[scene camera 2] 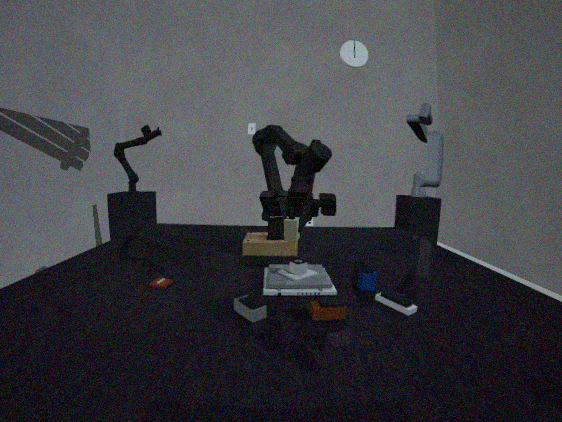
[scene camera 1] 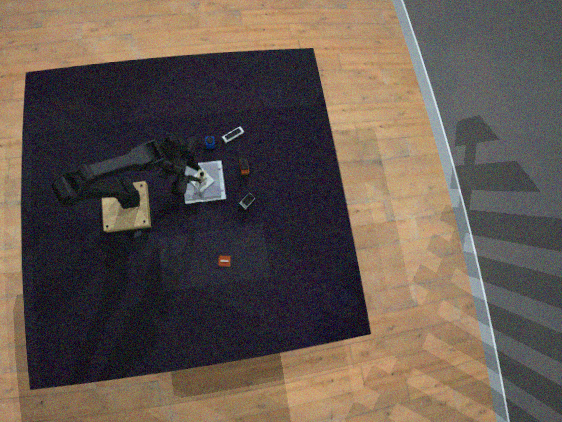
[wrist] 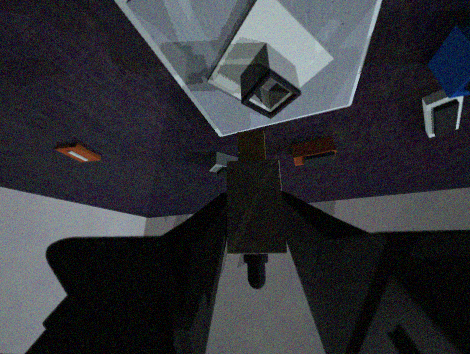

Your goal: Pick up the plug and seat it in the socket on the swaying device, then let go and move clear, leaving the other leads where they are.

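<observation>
My gripper (scene camera 2: 293, 220) (wrist: 253, 198) is shut on the plug (scene camera 2: 291, 229) (wrist: 256, 215), a beige block that looks dark in the wrist view, with a narrower brownish-yellow end. The plug hangs upright above the device, with a gap over the socket in scene camera 2. The socket (scene camera 2: 298, 268) (wrist: 254, 70) is a grey box with a dark-rimmed square opening, turned at an angle on a white plate. It sits on the grey-topped device (scene camera 1: 216, 170) (scene camera 2: 320, 283) (wrist: 345, 60). In the wrist view the opening lies beyond the plug's end and slightly right. In scene camera 1 the arm partly hides this area.
Around the device lie a grey piece (scene camera 1: 247, 201) (scene camera 2: 250, 312) (wrist: 221, 161), an orange piece (scene camera 1: 244, 167) (scene camera 2: 330, 312) (wrist: 312, 147), a white piece (scene camera 2: 397, 305), a blue block (scene camera 1: 209, 142) (scene camera 2: 367, 281) and a flat orange piece (scene camera 1: 224, 257) (scene camera 2: 157, 284). The arm's wooden base (scene camera 1: 112, 220) (scene camera 2: 270, 247) stands behind.
</observation>
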